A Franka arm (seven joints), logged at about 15 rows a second.
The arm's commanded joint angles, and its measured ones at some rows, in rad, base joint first. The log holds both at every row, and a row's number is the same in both.
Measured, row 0: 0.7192 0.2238 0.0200 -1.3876 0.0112 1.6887 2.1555
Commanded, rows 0 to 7: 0.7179 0.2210 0.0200 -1.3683 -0.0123 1.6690 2.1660; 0.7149 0.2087 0.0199 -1.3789 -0.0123 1.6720 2.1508; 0.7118 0.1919 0.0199 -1.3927 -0.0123 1.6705 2.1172; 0.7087 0.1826 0.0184 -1.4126 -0.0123 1.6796 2.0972; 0.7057 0.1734 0.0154 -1.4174 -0.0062 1.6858 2.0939; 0.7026 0.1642 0.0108 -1.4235 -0.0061 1.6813 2.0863; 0.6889 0.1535 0.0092 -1.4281 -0.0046 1.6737 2.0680; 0.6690 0.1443 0.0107 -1.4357 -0.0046 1.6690 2.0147
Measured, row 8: 0.7081 0.1939 0.0116 -1.3900 0.0112 1.6869 2.0952
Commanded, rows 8 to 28: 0.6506 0.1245 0.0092 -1.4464 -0.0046 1.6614 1.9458; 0.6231 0.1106 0.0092 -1.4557 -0.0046 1.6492 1.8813; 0.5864 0.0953 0.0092 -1.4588 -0.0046 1.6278 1.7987; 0.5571 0.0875 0.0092 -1.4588 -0.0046 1.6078 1.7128; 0.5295 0.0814 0.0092 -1.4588 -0.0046 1.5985 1.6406; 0.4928 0.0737 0.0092 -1.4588 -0.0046 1.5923 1.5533; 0.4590 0.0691 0.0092 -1.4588 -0.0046 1.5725 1.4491; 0.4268 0.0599 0.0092 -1.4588 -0.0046 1.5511 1.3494; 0.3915 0.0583 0.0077 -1.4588 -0.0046 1.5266 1.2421; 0.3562 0.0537 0.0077 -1.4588 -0.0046 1.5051 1.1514; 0.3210 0.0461 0.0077 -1.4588 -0.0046 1.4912 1.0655; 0.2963 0.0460 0.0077 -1.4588 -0.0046 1.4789 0.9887; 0.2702 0.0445 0.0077 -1.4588 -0.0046 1.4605 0.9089; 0.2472 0.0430 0.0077 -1.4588 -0.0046 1.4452 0.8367; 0.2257 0.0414 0.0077 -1.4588 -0.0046 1.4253 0.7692; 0.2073 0.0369 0.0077 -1.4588 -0.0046 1.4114 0.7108; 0.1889 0.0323 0.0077 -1.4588 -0.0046 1.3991 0.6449; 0.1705 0.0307 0.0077 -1.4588 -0.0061 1.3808 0.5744; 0.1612 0.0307 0.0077 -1.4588 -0.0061 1.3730 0.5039; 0.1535 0.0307 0.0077 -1.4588 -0.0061 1.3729 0.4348; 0.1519 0.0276 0.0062 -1.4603 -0.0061 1.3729 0.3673
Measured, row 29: 0.1689 0.0561 -0.0062 -1.4271 0.0107 1.3733 0.4941
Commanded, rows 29 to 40: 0.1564 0.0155 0.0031 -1.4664 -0.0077 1.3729 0.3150; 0.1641 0.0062 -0.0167 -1.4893 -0.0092 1.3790 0.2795; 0.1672 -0.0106 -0.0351 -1.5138 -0.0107 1.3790 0.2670; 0.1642 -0.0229 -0.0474 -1.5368 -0.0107 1.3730 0.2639; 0.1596 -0.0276 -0.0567 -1.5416 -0.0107 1.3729 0.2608; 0.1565 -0.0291 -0.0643 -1.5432 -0.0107 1.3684 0.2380; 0.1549 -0.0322 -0.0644 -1.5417 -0.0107 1.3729 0.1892; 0.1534 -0.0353 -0.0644 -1.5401 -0.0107 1.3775 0.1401; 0.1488 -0.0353 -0.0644 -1.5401 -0.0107 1.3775 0.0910; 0.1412 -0.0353 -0.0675 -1.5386 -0.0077 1.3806 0.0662; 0.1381 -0.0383 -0.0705 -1.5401 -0.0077 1.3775 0.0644; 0.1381 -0.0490 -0.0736 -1.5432 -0.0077 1.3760 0.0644
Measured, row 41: 0.1529 -0.0126 -0.0756 -1.5081 0.0105 1.3704 0.1029
